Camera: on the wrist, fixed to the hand. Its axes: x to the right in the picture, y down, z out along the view.
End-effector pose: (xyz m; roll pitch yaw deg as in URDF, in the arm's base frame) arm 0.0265 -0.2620 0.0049 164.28 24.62 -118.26
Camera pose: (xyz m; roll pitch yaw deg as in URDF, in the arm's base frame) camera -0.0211 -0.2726 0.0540 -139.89 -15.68 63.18
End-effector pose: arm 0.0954 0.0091 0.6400 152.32 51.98 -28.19
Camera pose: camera 0.1333 -0.0385 0.6729 -130.71 -43.43 156.22
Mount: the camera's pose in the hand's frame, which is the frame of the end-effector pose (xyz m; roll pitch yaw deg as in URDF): 0.0085 0.0512 -0.0458 24.80 -8.98 -178.91
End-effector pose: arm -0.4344 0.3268 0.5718 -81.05 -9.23 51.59
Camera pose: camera -0.3942 0.3175 0.5162 104.72 6.67 -137.17
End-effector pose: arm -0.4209 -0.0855 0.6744 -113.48 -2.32 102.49
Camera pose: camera -0.3621 -0.0626 0.6461 137.82 4.87 -86.21
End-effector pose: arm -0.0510 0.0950 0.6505 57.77 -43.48 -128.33
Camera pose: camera 0.0050 0.0594 0.6701 -25.91 39.10 62.22
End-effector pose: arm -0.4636 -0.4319 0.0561 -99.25 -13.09 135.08
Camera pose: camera -0.4387 -0.3813 0.0160 122.01 13.30 -54.21
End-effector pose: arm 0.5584 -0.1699 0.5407 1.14 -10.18 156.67
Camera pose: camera 0.5228 -0.2113 0.4981 23.87 1.22 -22.08
